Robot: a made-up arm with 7 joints.
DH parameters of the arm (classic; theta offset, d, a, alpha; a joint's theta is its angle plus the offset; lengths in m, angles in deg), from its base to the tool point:
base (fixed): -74.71 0 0.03 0
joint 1: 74.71 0.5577 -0.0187 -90
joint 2: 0 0.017 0.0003 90
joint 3: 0 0.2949 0.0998 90
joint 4: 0 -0.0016 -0.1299 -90
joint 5: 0 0.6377 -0.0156 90
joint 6: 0 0.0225 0.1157 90
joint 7: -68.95 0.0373 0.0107 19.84
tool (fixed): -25.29 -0.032 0 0
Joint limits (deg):
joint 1: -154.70..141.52
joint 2: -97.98..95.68
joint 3: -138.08..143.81
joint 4: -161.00..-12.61
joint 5: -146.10..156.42
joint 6: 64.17..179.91
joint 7: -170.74..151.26
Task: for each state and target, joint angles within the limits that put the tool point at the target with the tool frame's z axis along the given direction. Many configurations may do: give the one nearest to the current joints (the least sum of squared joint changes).
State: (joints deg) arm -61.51 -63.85 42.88 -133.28 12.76 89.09 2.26
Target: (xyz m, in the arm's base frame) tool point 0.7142 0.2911 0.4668 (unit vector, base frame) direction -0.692 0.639 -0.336
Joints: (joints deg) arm -44.80 -4.79 70.79 -131.58 52.58 100.39 17.34
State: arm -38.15 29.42 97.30 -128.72 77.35 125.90 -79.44
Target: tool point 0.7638 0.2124 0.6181 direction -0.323 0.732 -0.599
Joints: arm -43.89 -11.64 63.13 -124.57 80.78 111.30 -75.19
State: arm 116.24 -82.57 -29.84 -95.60 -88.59 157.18 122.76
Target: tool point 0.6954 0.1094 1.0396 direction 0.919 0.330 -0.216
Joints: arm 101.75 -61.44 -65.73 -106.32 -112.00 133.52 128.24
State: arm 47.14 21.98 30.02 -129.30 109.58 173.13 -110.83
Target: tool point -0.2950 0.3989 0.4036 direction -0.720 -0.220 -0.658
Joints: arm 101.54 -25.73 37.22 -160.72 111.95 134.99 -92.32
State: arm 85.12 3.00 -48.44 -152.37 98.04 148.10 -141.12
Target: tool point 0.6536 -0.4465 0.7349 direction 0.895 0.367 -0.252
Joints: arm 49.07 -21.17 -70.83 -112.52 95.62 139.47 -135.64
